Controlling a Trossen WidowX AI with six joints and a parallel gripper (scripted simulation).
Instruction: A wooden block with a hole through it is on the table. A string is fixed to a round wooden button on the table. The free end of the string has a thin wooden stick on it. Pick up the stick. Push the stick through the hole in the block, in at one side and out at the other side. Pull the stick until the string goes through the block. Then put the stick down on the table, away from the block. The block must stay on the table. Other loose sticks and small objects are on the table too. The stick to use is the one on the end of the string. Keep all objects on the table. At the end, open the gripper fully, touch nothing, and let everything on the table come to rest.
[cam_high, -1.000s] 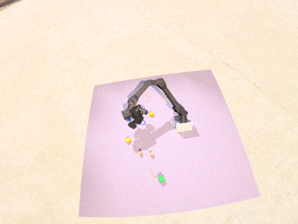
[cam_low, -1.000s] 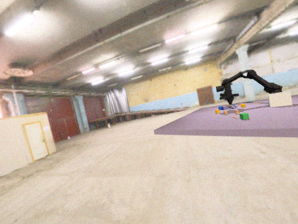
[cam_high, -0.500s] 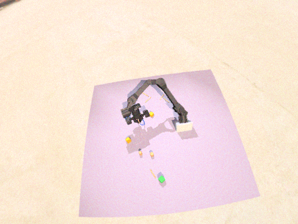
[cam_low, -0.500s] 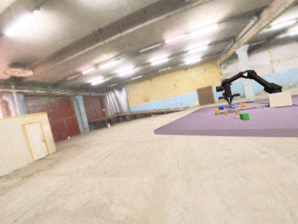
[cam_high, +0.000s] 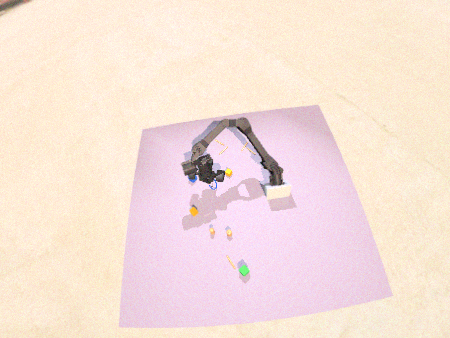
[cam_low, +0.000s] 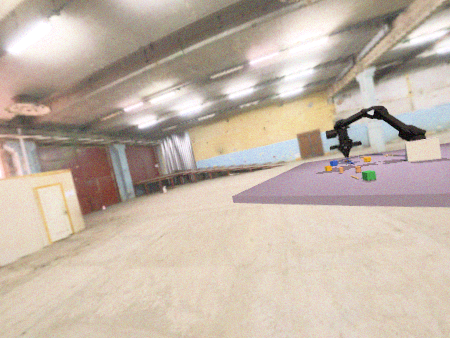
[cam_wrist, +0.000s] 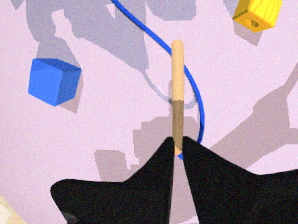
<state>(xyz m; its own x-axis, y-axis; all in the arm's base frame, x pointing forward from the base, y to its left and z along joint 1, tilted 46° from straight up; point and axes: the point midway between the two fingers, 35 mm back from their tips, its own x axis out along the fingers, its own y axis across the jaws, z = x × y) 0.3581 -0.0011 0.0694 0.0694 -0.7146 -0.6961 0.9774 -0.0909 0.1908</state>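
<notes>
My gripper tip is now 10 cm past the yellow cube, 9 cm to the left of it and 4 cm above it. From my gripper tip the other things lie so: thin wooden stick 1 cm to the right; blue cube 11 cm ahead, 7 cm to the right, 4 cm below; round wooden button 20 cm to the right, 5 cm below, 4 cm ahead.
</notes>
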